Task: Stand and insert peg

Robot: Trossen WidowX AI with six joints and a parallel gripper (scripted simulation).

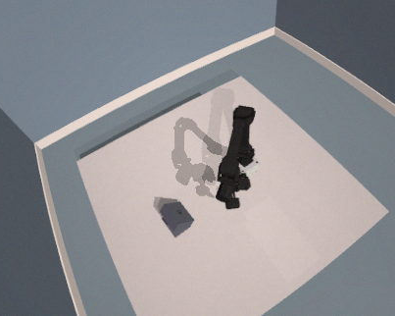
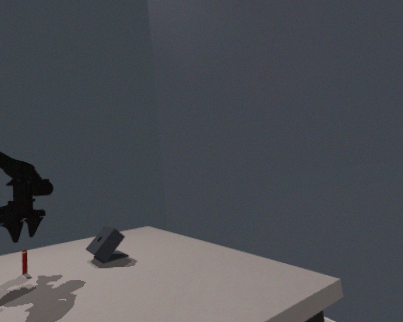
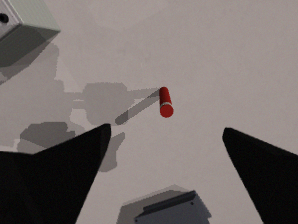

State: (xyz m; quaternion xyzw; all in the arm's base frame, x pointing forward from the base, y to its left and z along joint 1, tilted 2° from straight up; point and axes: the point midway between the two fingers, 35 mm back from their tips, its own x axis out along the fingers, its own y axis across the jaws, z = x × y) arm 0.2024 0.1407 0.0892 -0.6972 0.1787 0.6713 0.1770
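Now: gripper tip 6 cm above the red peg. Round my gripper tip: grey sloped panel: 26 cm ahead, 10 cm to the right, 6 cm below.
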